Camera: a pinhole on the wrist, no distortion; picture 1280 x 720 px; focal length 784.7 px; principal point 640.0 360.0 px. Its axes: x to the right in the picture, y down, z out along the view. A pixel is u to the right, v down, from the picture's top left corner.
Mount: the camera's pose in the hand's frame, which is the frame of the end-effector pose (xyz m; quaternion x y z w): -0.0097 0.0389 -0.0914 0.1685 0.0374 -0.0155 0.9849
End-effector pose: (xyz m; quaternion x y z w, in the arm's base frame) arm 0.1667 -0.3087 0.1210 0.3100 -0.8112 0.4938 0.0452
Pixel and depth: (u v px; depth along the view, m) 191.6 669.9 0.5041
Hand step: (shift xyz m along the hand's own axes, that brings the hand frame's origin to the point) -0.2537 0.0639 0.4712
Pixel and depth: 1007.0 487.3 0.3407
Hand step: 0.1748 -0.0253 0.2347
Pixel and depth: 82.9 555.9 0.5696
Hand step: -0.3676 -0.0095 0.5232
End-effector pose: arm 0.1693 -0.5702 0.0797 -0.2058 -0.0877 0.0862 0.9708
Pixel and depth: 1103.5 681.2 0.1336
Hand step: 0.0805 0.0445 0.0461
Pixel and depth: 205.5 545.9 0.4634
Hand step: -0.2290 -0.0073 0.4009
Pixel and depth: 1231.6 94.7 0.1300
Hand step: 0.0950 -0.0476 0.0086
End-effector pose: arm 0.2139 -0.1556 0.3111 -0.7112 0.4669 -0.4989 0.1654
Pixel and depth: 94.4 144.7 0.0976
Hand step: -0.0718 -0.0176 -0.0031
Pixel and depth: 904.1 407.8 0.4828
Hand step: 0.1866 -0.0971 0.3595
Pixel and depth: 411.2 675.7 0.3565
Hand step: -0.0827 0.0572 0.2995
